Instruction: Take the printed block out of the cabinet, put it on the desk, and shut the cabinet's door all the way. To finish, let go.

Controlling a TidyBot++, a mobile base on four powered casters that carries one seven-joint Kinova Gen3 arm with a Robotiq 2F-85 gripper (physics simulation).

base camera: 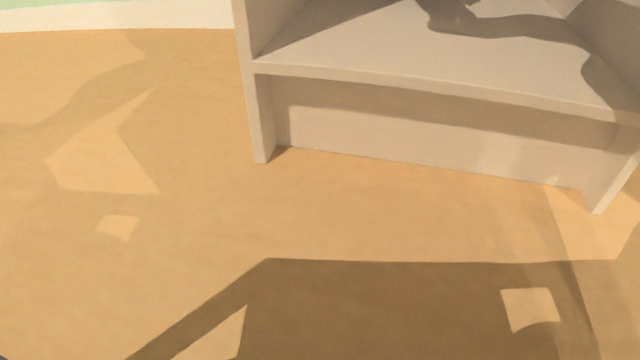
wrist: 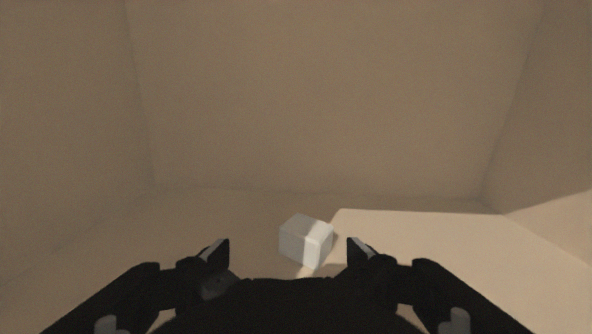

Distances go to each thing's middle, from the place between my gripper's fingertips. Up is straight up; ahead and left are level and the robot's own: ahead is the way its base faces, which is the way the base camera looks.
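Printed block (wrist: 304, 239): from my hand, 10 mm below, 20 mm to the right, 30 mm ahead.
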